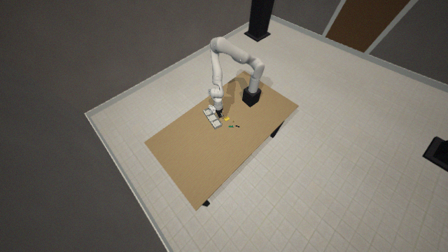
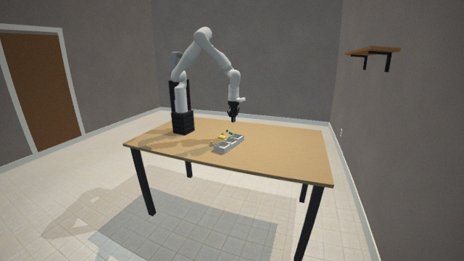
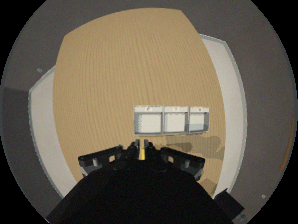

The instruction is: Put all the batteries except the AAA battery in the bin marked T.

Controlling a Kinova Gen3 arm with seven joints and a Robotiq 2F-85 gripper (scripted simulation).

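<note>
The green battery is 7 cm behind my hand, 10 cm to the left of it and 15 cm below it. Round my hand: grey bin (2 cm ahead, 10 cm to the right, 13 cm below); pale stick-like item (12 cm behind, 12 cm to the right, 15 cm below); yellow block (9 cm behind, 15 cm below).
</note>
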